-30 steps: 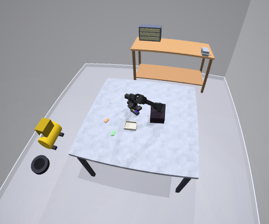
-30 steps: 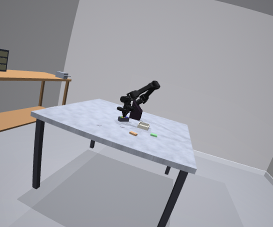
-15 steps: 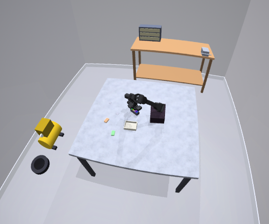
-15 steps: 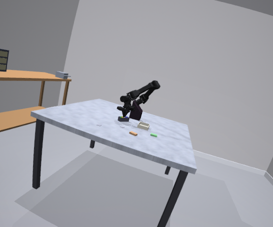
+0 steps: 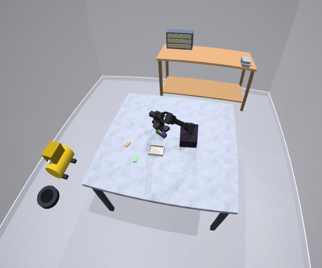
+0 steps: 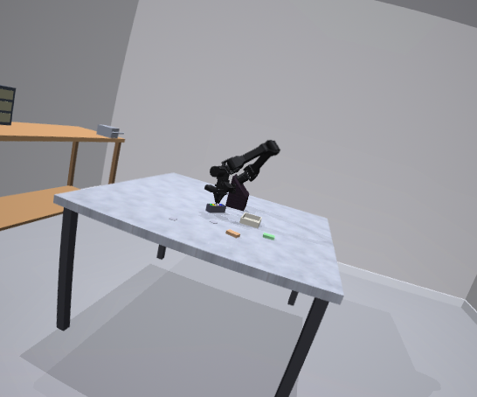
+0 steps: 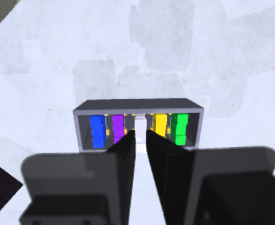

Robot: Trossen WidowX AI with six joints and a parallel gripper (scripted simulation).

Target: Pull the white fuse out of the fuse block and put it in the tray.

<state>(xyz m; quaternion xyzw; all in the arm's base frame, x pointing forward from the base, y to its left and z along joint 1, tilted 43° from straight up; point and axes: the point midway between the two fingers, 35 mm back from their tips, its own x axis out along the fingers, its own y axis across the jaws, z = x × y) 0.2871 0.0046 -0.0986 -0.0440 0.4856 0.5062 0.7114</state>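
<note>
Right now my gripper tip is 1 cm short of the yellow fuse, 1 cm to the left of it and 2 cm above it. From my gripper tip the other things lie so: purple fuse: 1 cm behind, 1 cm to the left, 2 cm below; then green fuse: 3 cm ahead, 2 cm to the right, 2 cm below; then white fuse: 1 cm below.
</note>
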